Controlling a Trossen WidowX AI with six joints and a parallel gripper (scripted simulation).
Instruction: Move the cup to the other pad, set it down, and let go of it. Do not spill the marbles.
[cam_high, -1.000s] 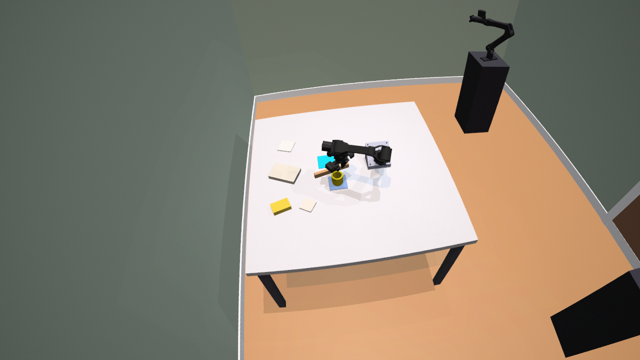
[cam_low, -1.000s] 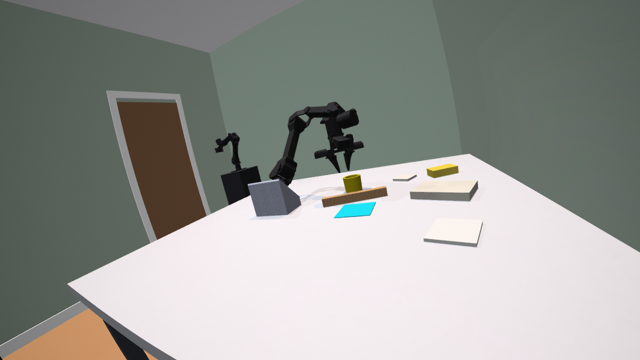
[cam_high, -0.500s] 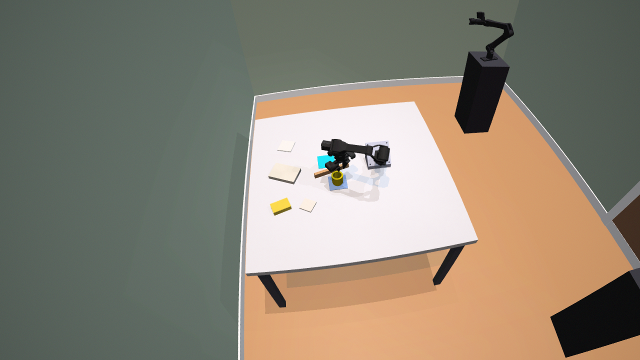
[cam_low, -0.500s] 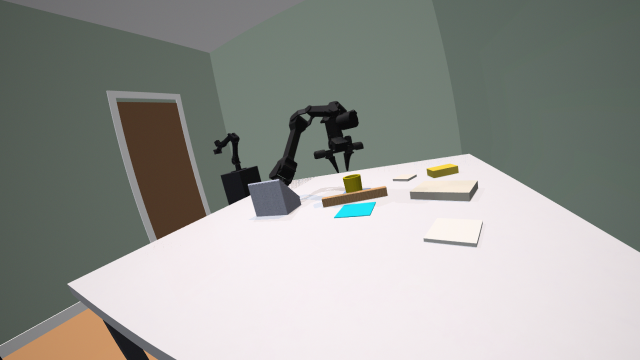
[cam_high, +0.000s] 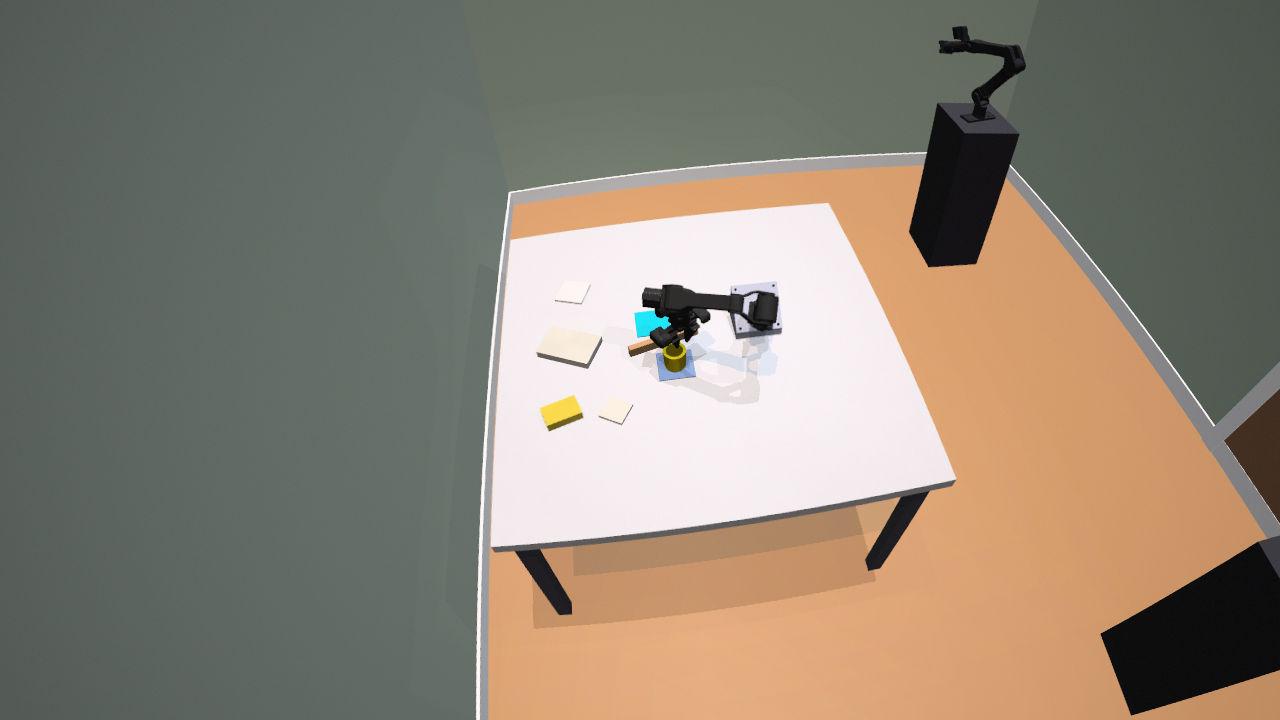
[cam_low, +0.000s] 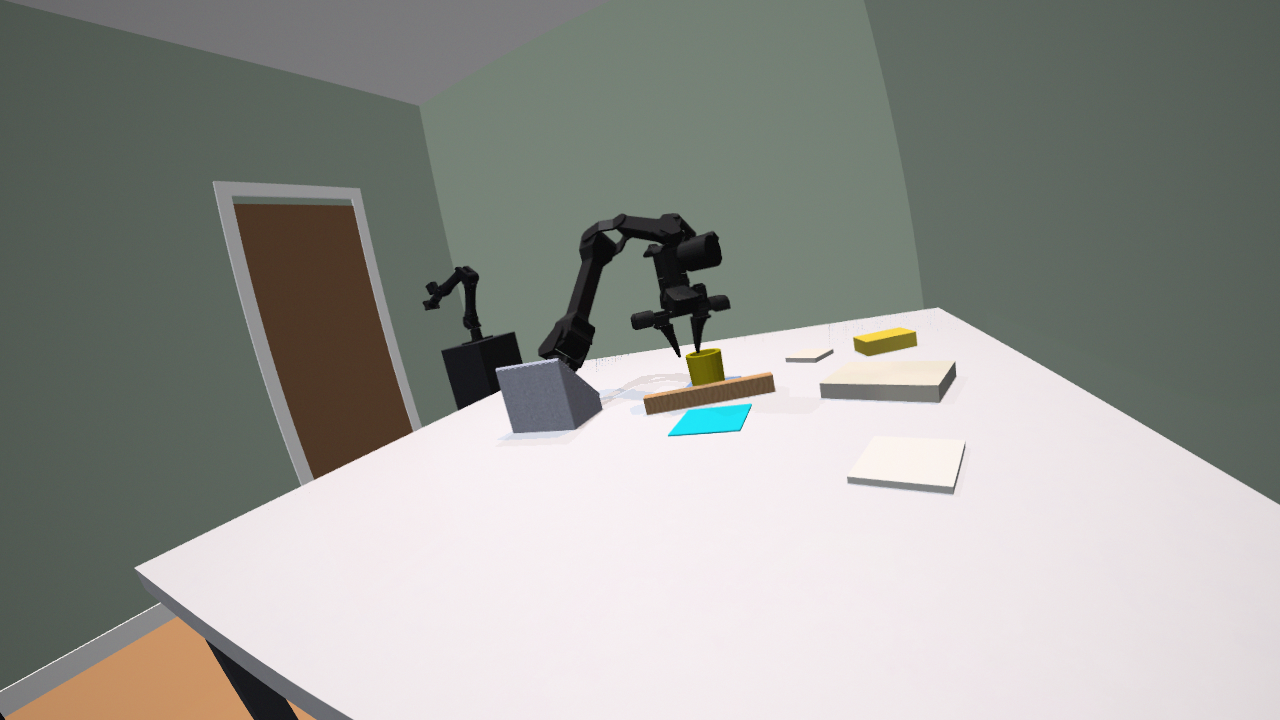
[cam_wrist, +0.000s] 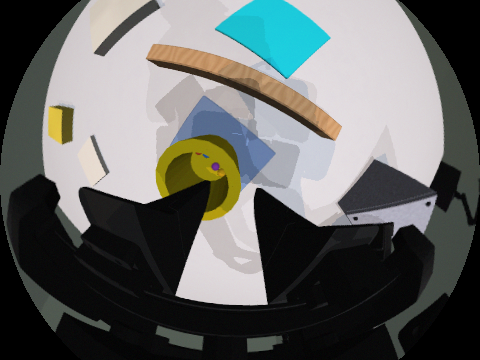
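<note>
Right now the yellow cup is 4 cm below my gripper tip, 2 cm to the left of it and 2 cm ahead of it. The rest, counted from my gripper tip: cream slab (35 cm ahead, 10 cm to the right, 6 cm below); wooden bar (8 cm to the right, 7 cm below, 5 cm ahead); blue pad (8 cm below, 2 cm to the left, 2 cm ahead).
</note>
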